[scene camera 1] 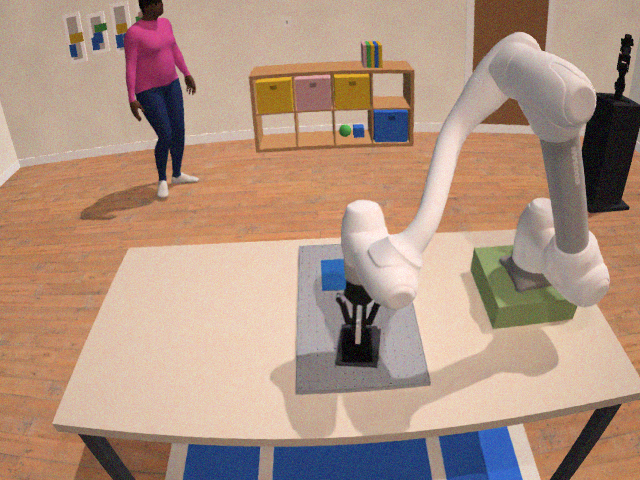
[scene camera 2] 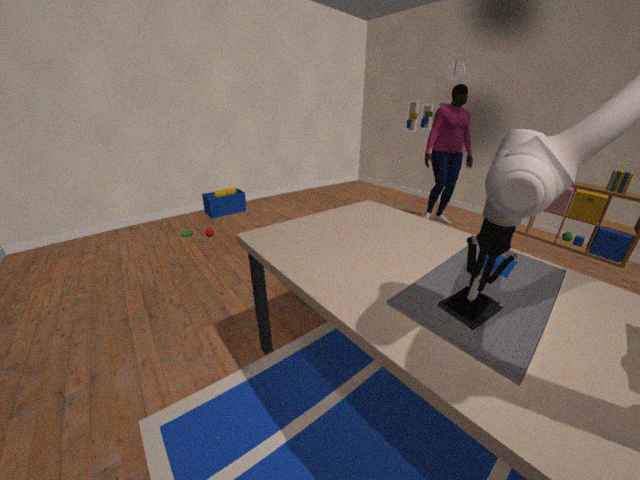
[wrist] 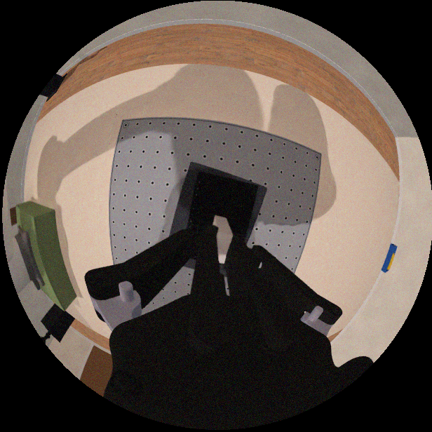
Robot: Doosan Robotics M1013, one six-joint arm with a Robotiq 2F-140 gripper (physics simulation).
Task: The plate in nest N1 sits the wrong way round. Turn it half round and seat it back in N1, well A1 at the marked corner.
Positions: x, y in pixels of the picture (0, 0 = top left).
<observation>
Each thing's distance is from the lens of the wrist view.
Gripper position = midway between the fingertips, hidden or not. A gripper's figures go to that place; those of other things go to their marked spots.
gripper [wrist: 217, 226]: 21 cm
black well plate [wrist: 213, 195]: 21 cm
dark grey nest [wrist: 180, 219]: 23 cm
</observation>
